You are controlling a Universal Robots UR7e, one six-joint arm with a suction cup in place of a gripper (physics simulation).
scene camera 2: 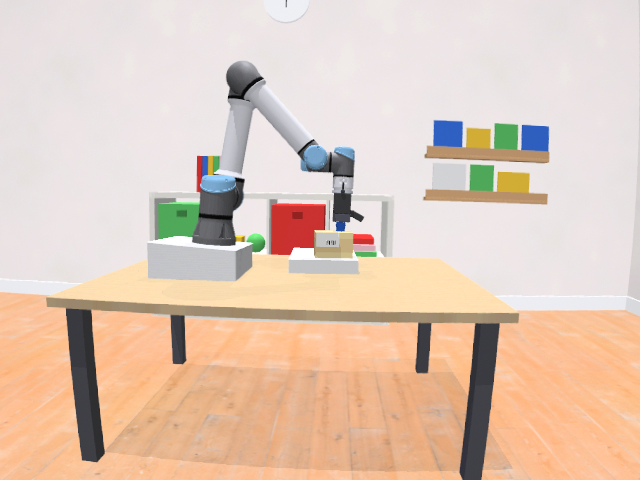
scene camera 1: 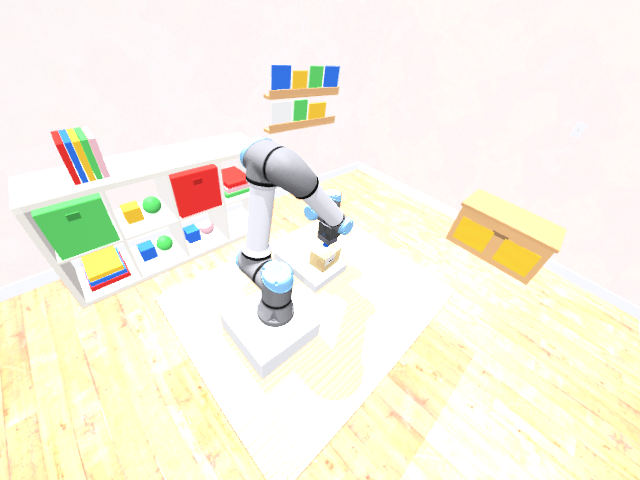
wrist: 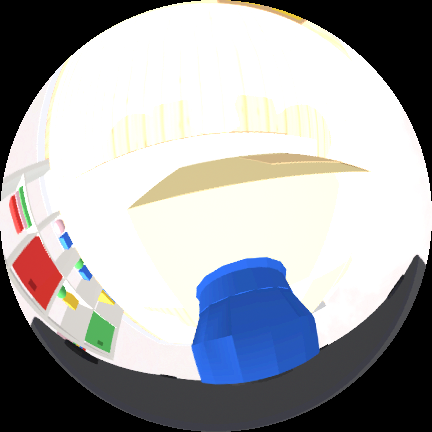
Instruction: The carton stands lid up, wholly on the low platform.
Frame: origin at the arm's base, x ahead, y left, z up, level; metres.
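Where they show: end effector, tool point: (scene camera 1: 325,246) (wrist: 236,265); arm's base, origin of the base link: (scene camera 2: 213,243) (scene camera 1: 275,311).
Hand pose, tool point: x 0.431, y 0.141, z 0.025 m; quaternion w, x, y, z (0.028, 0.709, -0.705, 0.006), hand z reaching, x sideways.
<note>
Things, the pixels of their top centre, and the offset from my tool point. "pt": a spot on its surface instead. Level surfaces: height alone.
- brown carton, middle of its top: (wrist: 284,303) (scene camera 2: 333,231) (scene camera 1: 326,249) 0.014 m up, 0.026 m back, 0.025 m right
- low white platform, middle of its top: (wrist: 182,258) (scene camera 2: 323,253) (scene camera 1: 310,257) 0.076 m down, 0.062 m back, 0.044 m left
- pale lid, surface spot: (wrist: 241,217) pt 0.013 m up, 0.030 m ahead, 0.002 m left
- wooden table, its level: 0.124 m down
The brown carton (scene camera 1: 325,258) (scene camera 2: 333,247) stands upright on the low white platform (scene camera 1: 316,282) (scene camera 2: 320,266), near its right end, with a white label on its front side. My blue suction cup (scene camera 1: 327,242) (scene camera 2: 340,227) (wrist: 241,268) sits pressed on the carton's lid, off to the right side. In the wrist view the pale lid (wrist: 241,217) fills the middle right under the cup. The arm reaches down to it from the left.
The robot's white base block (scene camera 1: 269,346) (scene camera 2: 193,260) stands left of the platform on the wooden table (scene camera 2: 413,294). A white shelf unit (scene camera 1: 129,160) (scene camera 2: 258,196) with coloured boxes is behind. Wall shelves (scene camera 2: 486,153) and a yellow cabinet (scene camera 1: 504,232) are farther off.
</note>
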